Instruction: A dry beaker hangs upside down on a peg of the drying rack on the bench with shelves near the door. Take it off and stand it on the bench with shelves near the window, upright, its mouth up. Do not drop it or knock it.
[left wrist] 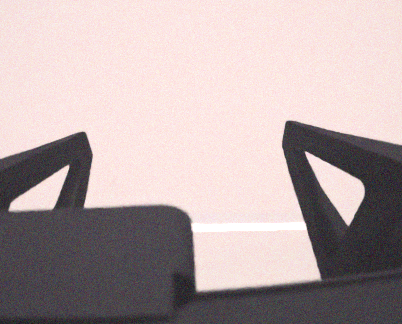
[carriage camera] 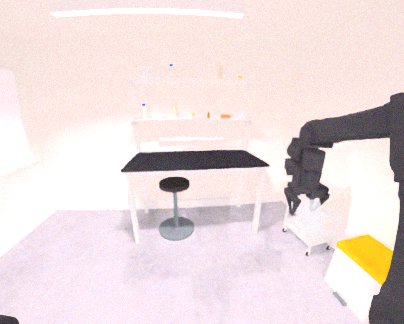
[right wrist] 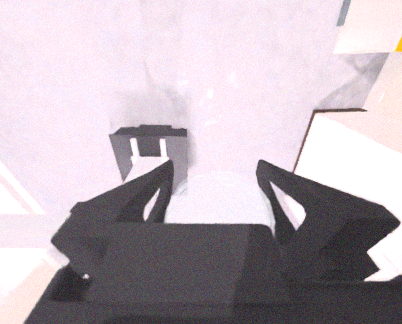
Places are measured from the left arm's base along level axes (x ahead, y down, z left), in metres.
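Pixels of known places: left gripper, fingertip midpoint: [left wrist: 187, 137]; right gripper, fingertip midpoint: [carriage camera: 301, 213] [right wrist: 214, 165].
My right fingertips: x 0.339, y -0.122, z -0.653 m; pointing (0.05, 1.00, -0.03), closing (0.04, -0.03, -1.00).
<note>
Ahead of a thing's pixels: the offset from my right fingertips to its top centre. Level surfaces: height alone.
The clear beaker @(dz +0.003, dx -0.041, dy -0.070 m) [carriage camera: 312, 215] [right wrist: 220, 200] is between the fingers of my right gripper [carriage camera: 306, 206] [right wrist: 214, 165], which is shut on it, in the air over the floor. The beaker looks pale and washed out; which way its mouth faces is hard to tell. My left gripper [left wrist: 187, 137] is wide open and empty, with a pale wall beyond it. A bench with a black top @(dy +0.227 m) [carriage camera: 195, 160] and two shelves above it stands ahead, left of the right gripper in the carriage view. The window and the drying rack cannot be made out.
A stool @(dz +0.588, dx +1.409, dy +0.481 m) [carriage camera: 174, 184] stands at the bench's front, left of its middle. Small bottles and orange items stand on the lower shelf [carriage camera: 165, 120]. A white cart [carriage camera: 304, 235] is right of the bench, and a white bin with a yellow lid @(dz -1.027, dx +0.373, dy +0.691 m) [carriage camera: 367, 254] is nearer at the right.
</note>
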